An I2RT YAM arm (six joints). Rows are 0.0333 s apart.
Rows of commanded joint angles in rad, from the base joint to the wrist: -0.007, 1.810, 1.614, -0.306, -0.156, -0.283; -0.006, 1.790, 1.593, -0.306, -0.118, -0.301; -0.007, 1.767, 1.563, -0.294, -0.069, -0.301; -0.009, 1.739, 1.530, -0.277, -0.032, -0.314; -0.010, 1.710, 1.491, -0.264, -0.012, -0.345; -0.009, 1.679, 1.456, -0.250, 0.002, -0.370; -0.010, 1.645, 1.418, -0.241, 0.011, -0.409; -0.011, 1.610, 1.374, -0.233, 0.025, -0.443; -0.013, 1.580, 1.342, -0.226, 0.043, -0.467; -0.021, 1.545, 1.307, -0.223, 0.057, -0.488; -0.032, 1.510, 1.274, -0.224, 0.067, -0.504; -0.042, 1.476, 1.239, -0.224, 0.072, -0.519; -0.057, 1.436, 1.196, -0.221, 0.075, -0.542; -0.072, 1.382, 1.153, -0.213, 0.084, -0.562; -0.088, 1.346, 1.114, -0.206, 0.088, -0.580
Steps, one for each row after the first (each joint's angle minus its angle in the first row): 0.001, -0.020, -0.021, 0.000, 0.038, -0.018; 0.000, -0.043, -0.051, 0.012, 0.087, -0.018; -0.002, -0.071, -0.084, 0.029, 0.124, -0.031; -0.003, -0.100, -0.123, 0.042, 0.144, -0.062; -0.002, -0.131, -0.158, 0.056, 0.158, -0.087; -0.003, -0.165, -0.196, 0.065, 0.167, -0.126; -0.004, -0.200, -0.240, 0.073, 0.181, -0.160; -0.006, -0.230, -0.272, 0.080, 0.199, -0.184; -0.014, -0.265, -0.307, 0.083, 0.213, -0.205; -0.025, -0.300, -0.340, 0.082, 0.223, -0.221; -0.035, -0.334, -0.375, 0.082, 0.228, -0.236; -0.050, -0.374, -0.418, 0.085, 0.231, -0.259; -0.065, -0.428, -0.461, 0.093, 0.240, -0.279; -0.081, -0.464, -0.500, 0.100, 0.244, -0.297
